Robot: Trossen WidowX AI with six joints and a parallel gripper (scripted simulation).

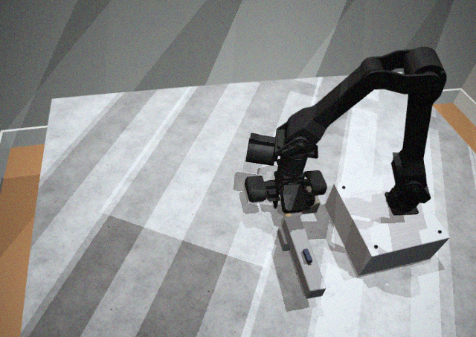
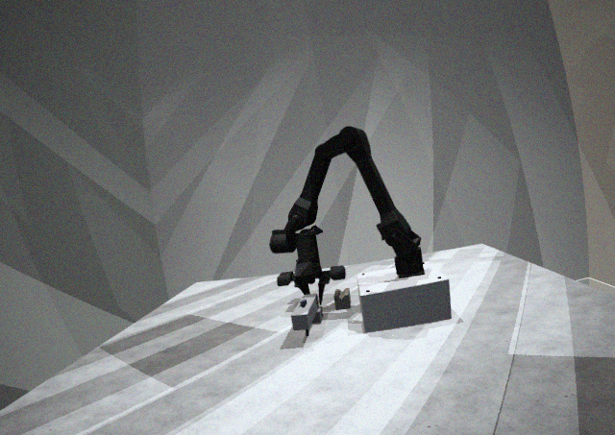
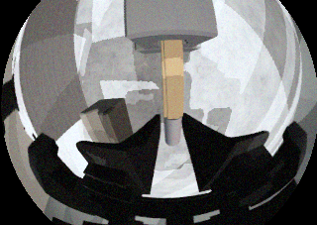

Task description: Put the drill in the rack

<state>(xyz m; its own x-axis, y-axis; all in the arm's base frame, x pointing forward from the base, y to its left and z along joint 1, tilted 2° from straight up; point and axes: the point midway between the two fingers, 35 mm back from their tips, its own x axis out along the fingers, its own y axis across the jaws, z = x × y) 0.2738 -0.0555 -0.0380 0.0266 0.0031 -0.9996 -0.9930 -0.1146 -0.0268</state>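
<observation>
My gripper tip is now 10 mm past the drill, 50 mm to the right of it and 30 mm below it. Also, from my gripper tip: housing block (20 mm behind, 150 mm to the left, 30 mm above); blue key (20 mm behind, 180 mm to the left, 40 mm above); notched rack (70 mm behind, 20 mm to the right).
</observation>
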